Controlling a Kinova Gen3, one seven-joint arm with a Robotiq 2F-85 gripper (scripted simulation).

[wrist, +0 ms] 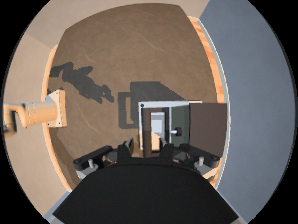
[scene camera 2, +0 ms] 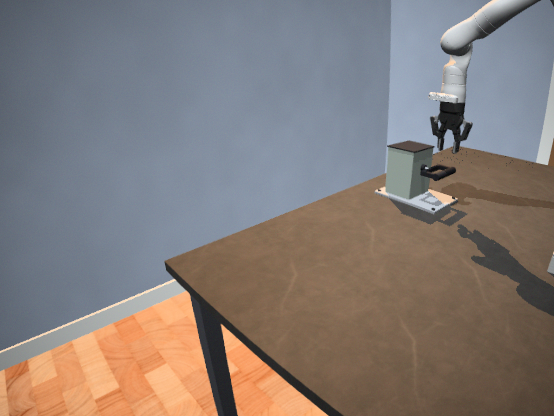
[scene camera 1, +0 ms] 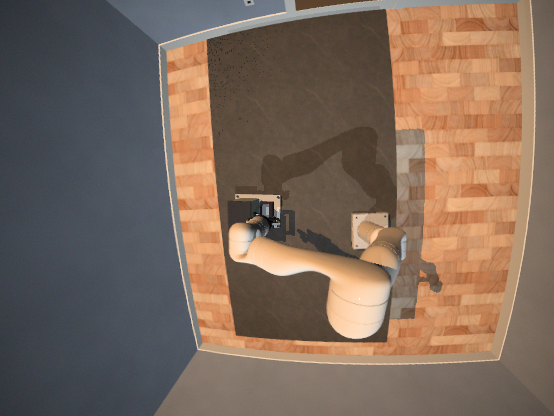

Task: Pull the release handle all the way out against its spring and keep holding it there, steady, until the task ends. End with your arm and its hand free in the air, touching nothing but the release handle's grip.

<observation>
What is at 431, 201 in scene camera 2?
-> A baseplate.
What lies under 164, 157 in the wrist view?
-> My gripper.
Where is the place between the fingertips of my gripper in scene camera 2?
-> At 447, 151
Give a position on a baseplate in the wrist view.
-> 157, 119
</observation>
